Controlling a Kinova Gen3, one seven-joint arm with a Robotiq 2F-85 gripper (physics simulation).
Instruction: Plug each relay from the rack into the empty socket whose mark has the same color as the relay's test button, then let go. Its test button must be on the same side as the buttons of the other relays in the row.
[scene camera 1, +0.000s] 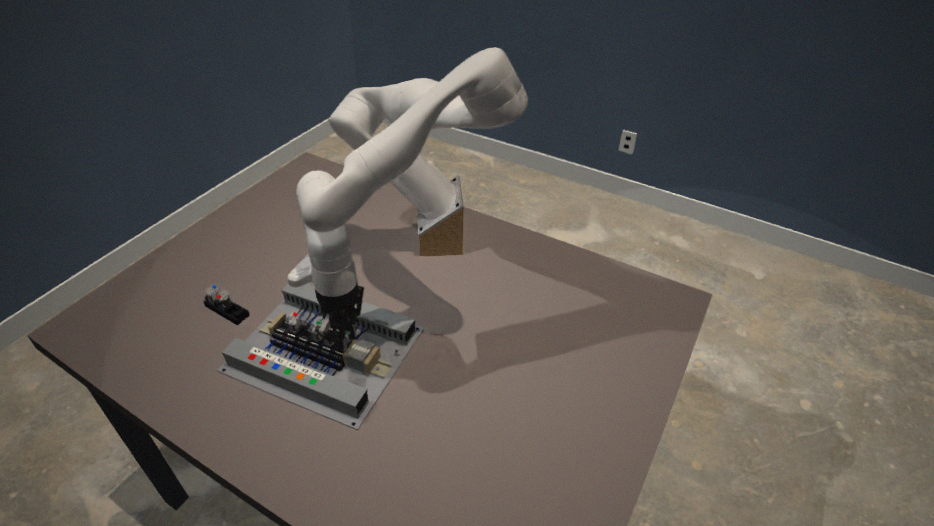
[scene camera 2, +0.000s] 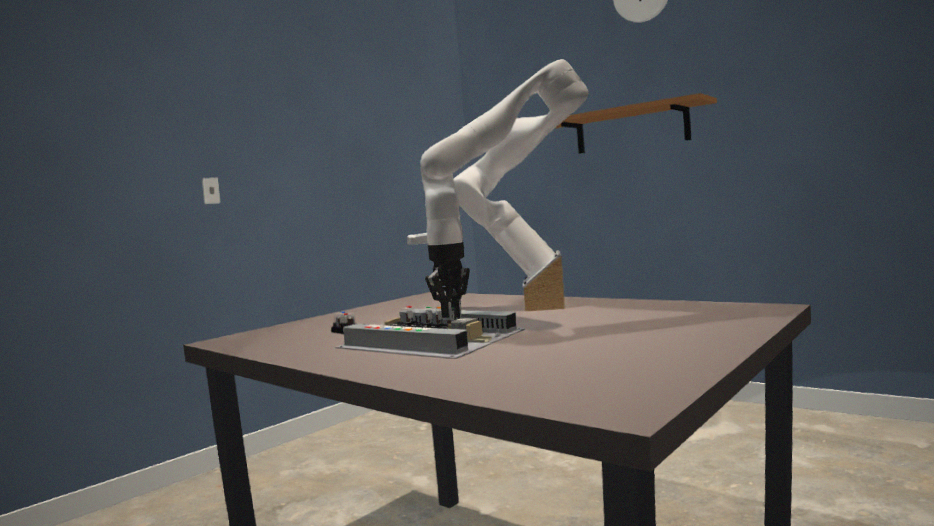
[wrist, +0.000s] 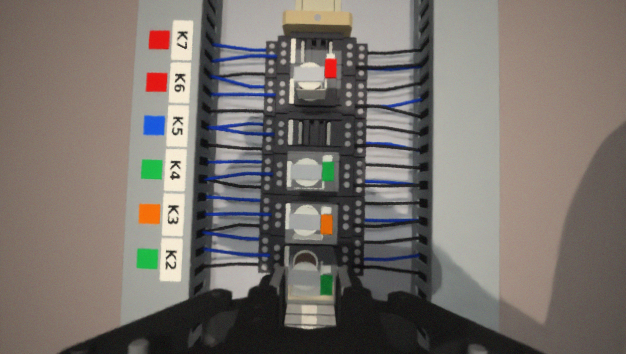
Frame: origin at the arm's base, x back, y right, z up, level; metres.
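Seen in the pictures: gripper, between the fingertips: (scene camera 1: 346, 343) (scene camera 2: 452, 318) (wrist: 310, 283); arm's base, origin of its link: (scene camera 1: 440, 204) (scene camera 2: 542, 266).
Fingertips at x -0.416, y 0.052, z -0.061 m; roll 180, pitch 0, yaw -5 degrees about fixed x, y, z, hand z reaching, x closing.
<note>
Offsets run from my fingertips to a thing's middle. "spot": to the spot under its first point.
My gripper (scene camera 1: 339, 331) (scene camera 2: 450, 314) (wrist: 310, 283) is shut on the green-button relay @[dx +0.001, dy +0.009, dz +0.001 m] (wrist: 303, 276), upright at the K2 socket at the near end of the row. Its green button is on the right in the wrist view, like the row's other buttons. How deep its pins sit is hidden. A green-button relay @[dx +0.007, dy +0.065, dz +0.000 m] (wrist: 306, 172) is in K4, an orange-button relay @[dx +0.004, dy +0.038, dz +0.000 m] (wrist: 305, 220) in K3 and a red-button relay @[dx +0.013, dy +0.121, dz +0.000 m] (wrist: 309, 75) in K6. The K5 socket @[dx +0.008, dy +0.079, dz -0.028 m] (wrist: 315, 132) (blue mark) and K7 socket @[spot: dx +0.018, dy +0.154, dz -0.016 m] (wrist: 318, 43) (red mark) are empty. The black rack @[dx +0.040, dy +0.313, dz -0.036 m] (scene camera 1: 237, 313) holds a blue-button relay @[dx +0.049, dy +0.344, dz -0.021 m] (scene camera 1: 212, 292) and a red-button relay @[dx +0.041, dy +0.313, dz -0.021 m] (scene camera 1: 222, 300).
Grey wiring ducts @[dx -0.089, dy +0.071, dz -0.025 m] (scene camera 1: 295, 380) (scene camera 2: 398, 338) (wrist: 465, 150) flank the row on the panel. A beige end block @[dx +0.018, dy +0.167, dz -0.022 m] (wrist: 317, 22) closes its far end, and a grey module @[dx -0.004, dy -0.031, dz -0.019 m] (scene camera 1: 360, 352) with beige blocks stands beyond K2. Blue and black wires run from the sockets to the ducts.
</note>
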